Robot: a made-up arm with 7 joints. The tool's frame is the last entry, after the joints. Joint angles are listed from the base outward. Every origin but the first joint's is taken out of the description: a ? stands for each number. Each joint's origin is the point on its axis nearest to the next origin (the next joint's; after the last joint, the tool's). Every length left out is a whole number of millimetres.
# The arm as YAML. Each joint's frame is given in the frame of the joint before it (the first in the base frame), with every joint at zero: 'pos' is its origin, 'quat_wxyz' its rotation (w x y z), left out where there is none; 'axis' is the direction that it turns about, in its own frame. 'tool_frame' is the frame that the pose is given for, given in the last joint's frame.
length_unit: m
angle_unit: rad
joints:
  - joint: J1
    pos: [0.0, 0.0, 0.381]
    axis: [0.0, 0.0, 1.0]
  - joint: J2
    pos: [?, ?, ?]
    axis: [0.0, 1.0, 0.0]
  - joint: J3
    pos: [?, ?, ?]
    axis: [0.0, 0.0, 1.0]
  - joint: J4
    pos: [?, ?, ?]
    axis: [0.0, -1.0, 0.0]
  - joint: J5
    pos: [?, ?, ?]
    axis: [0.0, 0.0, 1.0]
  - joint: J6
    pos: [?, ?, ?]
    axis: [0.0, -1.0, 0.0]
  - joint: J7
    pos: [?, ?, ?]
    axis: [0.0, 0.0, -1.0]
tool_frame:
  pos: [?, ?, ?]
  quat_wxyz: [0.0, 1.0, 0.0, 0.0]
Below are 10 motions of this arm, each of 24 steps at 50 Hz.
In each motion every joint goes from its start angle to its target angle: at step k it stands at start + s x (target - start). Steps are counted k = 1, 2, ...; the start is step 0. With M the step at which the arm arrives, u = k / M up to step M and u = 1 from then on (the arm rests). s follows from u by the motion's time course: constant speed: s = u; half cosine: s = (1 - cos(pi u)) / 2; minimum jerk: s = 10 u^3 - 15 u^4 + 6 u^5.
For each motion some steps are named. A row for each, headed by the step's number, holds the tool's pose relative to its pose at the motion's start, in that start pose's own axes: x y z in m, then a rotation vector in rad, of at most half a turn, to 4 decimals.
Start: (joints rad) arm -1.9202 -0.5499 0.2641 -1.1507 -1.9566 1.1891 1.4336
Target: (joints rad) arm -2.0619 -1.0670 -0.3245 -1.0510 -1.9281 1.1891 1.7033
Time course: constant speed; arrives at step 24
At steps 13, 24:
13: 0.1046 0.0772 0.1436 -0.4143 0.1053 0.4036
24: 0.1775 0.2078 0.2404 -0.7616 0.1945 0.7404

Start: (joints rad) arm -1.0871 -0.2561 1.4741 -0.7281 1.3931 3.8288 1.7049
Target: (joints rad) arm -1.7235 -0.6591 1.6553 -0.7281 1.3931 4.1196 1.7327
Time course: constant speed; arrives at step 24
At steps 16, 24:
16: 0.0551 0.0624 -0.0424 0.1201 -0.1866 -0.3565
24: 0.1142 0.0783 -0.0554 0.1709 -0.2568 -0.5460

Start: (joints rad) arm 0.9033 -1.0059 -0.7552 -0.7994 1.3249 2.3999 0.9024
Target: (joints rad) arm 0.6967 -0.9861 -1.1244 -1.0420 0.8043 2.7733 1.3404
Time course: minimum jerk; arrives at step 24
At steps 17, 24:
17: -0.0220 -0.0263 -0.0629 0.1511 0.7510 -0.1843
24: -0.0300 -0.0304 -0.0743 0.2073 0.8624 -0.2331

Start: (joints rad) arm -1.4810 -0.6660 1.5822 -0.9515 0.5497 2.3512 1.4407
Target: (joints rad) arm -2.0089 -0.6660 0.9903 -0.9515 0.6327 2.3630 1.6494
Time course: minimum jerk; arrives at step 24
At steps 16, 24:
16: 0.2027 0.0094 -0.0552 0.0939 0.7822 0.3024
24: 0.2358 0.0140 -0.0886 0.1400 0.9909 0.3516

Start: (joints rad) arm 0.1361 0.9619 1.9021 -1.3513 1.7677 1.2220 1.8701
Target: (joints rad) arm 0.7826 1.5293 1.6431 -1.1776 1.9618 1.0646 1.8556
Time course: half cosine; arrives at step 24
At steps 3, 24:
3: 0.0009 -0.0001 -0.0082 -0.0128 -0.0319 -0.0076
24: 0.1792 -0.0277 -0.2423 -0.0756 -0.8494 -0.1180

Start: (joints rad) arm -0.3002 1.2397 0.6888 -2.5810 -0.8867 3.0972 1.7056
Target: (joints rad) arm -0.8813 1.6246 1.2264 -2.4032 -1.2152 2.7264 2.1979
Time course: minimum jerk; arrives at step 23
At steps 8, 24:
8: -0.0087 -0.0213 -0.0176 0.0831 -0.0667 0.0467
24: -0.0145 -0.0646 -0.1520 0.5029 -0.1539 0.2268

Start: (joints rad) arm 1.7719 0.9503 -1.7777 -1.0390 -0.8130 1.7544 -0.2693
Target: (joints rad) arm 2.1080 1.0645 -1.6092 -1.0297 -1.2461 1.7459 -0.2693
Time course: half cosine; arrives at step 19
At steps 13, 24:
13: -0.0529 -0.0023 -0.1588 -0.3289 0.2654 0.0060
24: -0.0789 -0.0039 -0.2016 -0.4313 0.3381 0.0311

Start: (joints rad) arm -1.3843 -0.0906 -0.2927 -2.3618 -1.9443 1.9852 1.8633
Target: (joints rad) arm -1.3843 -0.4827 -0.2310 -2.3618 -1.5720 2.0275 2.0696
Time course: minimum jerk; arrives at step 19
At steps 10, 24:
10: 0.0624 0.0383 -0.0170 -0.0094 -0.1154 0.4027
24: 0.1063 0.0804 -0.0336 0.0037 -0.2113 0.7317

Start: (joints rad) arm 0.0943 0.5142 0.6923 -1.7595 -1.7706 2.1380 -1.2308
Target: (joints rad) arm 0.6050 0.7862 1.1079 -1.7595 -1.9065 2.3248 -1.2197
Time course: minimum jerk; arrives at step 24
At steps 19, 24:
19: 0.1269 0.0572 -0.3000 -0.9780 0.2533 -0.2879
24: 0.1333 0.0514 -0.3201 -1.0426 0.2758 -0.3065

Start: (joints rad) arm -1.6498 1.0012 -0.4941 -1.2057 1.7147 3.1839 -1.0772
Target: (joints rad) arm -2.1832 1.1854 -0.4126 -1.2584 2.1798 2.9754 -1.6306
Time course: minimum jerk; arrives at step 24
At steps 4, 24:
4: -0.0027 0.0090 0.0030 -0.0115 -0.0101 0.0040
24: -0.1143 0.2397 0.0170 -0.2612 -0.1931 0.1925

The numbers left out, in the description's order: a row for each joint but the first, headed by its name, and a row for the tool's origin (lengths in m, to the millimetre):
J2: 0.0 0.0 0.0
J3: 0.0 0.0 0.209
J4: 0.054 0.0 0.0
J5: -0.058 0.0 0.271
J6: 0.0 0.0 0.0
J7: 0.074 0.0 0.0
tool: 0.0 0.0 0.0

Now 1 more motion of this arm.
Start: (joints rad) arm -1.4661 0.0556 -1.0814 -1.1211 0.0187 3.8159 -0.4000
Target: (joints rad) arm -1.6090 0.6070 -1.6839 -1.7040 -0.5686 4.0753 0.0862
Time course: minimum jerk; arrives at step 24
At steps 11, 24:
11: -0.0921 -0.0422 -0.0374 0.2840 -0.1773 -0.3340
24: -0.1743 -0.0125 -0.1137 0.6181 -0.5459 -0.6835

